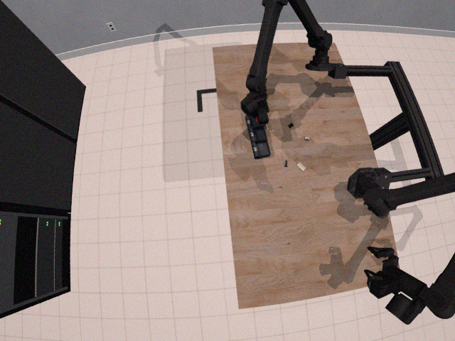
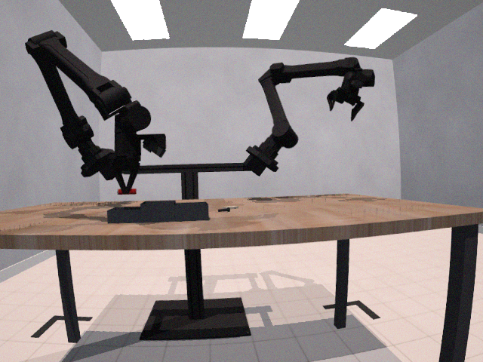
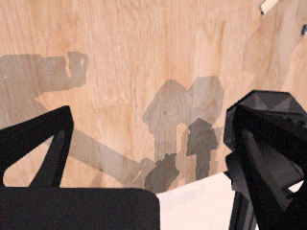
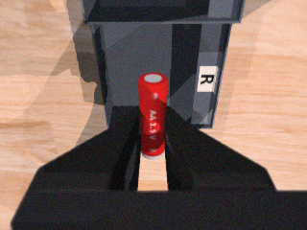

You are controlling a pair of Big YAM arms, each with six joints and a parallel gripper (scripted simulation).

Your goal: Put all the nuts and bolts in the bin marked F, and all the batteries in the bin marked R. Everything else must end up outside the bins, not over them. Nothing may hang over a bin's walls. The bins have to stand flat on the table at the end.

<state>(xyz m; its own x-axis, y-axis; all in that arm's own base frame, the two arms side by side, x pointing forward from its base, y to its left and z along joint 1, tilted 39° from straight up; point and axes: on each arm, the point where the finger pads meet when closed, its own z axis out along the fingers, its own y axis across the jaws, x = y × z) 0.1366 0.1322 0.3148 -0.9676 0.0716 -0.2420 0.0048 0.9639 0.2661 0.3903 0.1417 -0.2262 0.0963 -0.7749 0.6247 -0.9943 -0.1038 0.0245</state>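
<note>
Right now my right hand is 27 cm to the right of the black bolt, 11 cm past it and 7 cm above it. The rest, counted from my right hand: black three-compartment bin row (9 cm to the left, 6 cm below); then silver piece (28 cm behind, 15 cm to the left, 7 cm below); then red battery (right at my right hand).
</note>
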